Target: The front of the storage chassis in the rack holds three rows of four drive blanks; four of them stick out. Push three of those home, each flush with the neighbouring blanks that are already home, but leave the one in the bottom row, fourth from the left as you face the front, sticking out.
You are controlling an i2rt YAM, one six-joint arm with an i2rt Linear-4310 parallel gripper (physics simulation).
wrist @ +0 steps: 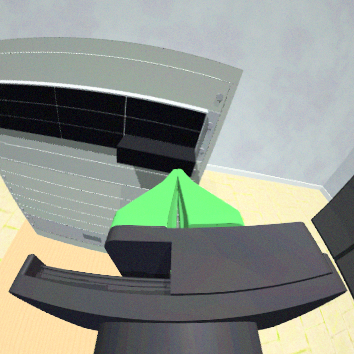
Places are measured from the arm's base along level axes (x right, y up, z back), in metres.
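Pixels of known places: gripper, fingertip midpoint: (177, 175).
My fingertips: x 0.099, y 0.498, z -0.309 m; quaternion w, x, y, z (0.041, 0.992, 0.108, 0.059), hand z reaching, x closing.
Observation:
Behind a point stands the place of what it marks.
The storage chassis (202, 134) {x 0.158, y 0.479, z -0.436 m} shows its black front at the upper left, with three rows of blanks; its left end is cut off by the view's edge. One black blank (156, 154) {x 0.090, y 0.458, z -0.396 m} sticks out at the right end of the bottom row, the fourth from the left. The other blanks (92, 112) {x -0.007, y 0.485, z -0.447 m} that show look flush with each other. My gripper (177, 175) {x 0.099, y 0.498, z -0.309 m} is shut and empty, its green fingertips together. In the view its tips overlap the lower edge of the protruding blank, towards its right end; I cannot tell whether they touch it.
The grey rack (100, 62) {x 0.000, y 0.553, z -0.461 m} has a broad panel above the chassis and slatted grey panels (65, 185) {x -0.095, y 0.299, z -0.475 m} below. Small round knobs (219, 97) {x 0.164, y 0.539, z -0.434 m} sit on its right edge. A dark box-like object (340, 220) stands at the right edge. A pale wall is behind; a tan surface (35, 290) lies at lower left.

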